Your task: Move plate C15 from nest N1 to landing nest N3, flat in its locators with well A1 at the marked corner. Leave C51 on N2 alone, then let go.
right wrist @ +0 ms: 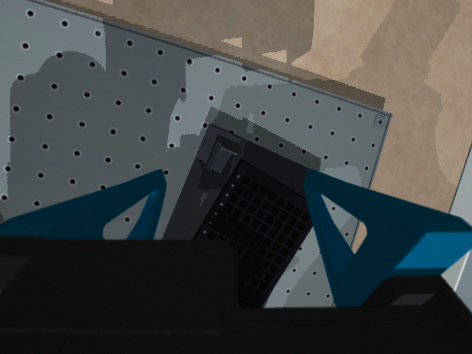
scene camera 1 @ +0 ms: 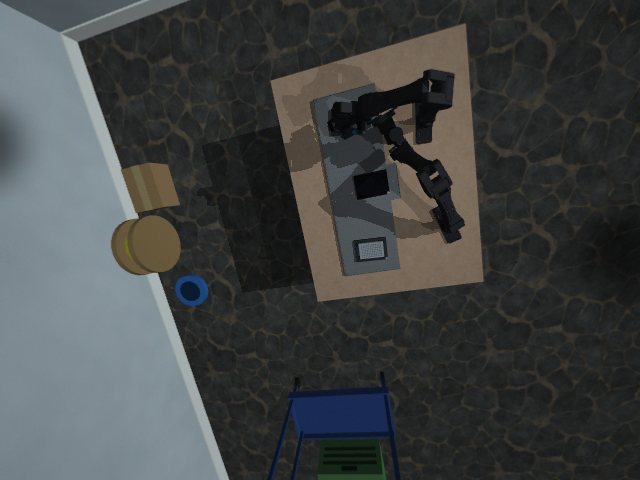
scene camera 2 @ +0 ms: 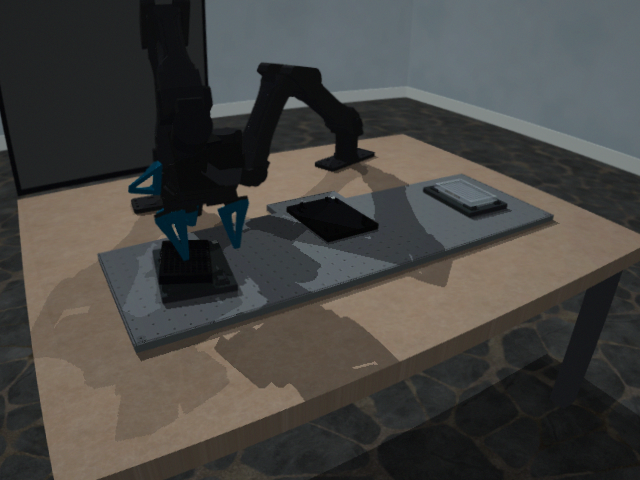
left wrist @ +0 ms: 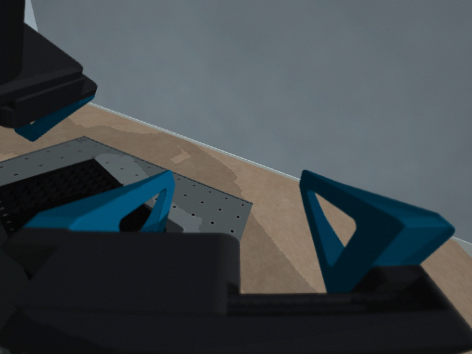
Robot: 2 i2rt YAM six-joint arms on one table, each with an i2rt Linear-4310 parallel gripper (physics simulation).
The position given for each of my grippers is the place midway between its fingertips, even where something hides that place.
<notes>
My left gripper point(scene camera 2: 142, 202) is open and holds nothing. Also in view: a black gridded tray point(scene camera 2: 173, 270). My right gripper point(scene camera 2: 212, 254) is open and holds nothing. I also see a pale gridded tray point(scene camera 2: 459, 190) and a black nest point(scene camera 2: 224, 281).
The black gridded tray is seen too in the right wrist view point(right wrist: 267, 222) and in the left wrist view point(left wrist: 48, 190). My left gripper shows as well in the left wrist view point(left wrist: 236, 177). My right gripper is seen too in the right wrist view point(right wrist: 235, 177). The right wrist view misses the pale gridded tray: it is out of frame. The left wrist view misses the pale gridded tray: it is out of frame.
</notes>
